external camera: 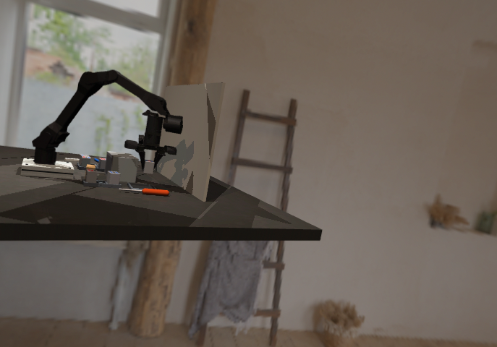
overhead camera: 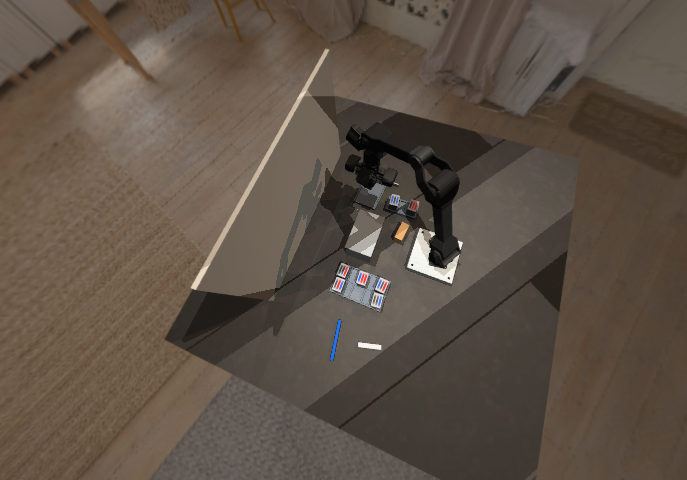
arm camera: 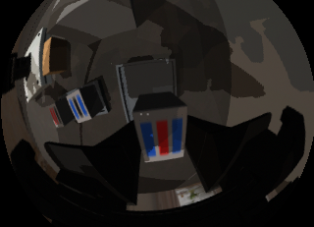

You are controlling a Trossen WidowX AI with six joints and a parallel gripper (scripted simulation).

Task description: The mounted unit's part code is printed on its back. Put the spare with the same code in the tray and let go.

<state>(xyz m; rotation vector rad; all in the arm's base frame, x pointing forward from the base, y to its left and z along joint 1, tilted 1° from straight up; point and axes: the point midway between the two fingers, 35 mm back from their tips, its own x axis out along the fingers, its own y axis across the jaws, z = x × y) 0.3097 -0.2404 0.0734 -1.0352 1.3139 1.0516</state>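
My gripper tip is 1 cm past the dark rimmed tray and 8 cm above it. From my gripper tip the other things lie so: orange block 16 cm behind, 17 cm to the left, 5 cm below; then grey mounted unit 2 cm behind, 23 cm to the left, 3 cm below; then grey spare 2 cm above.
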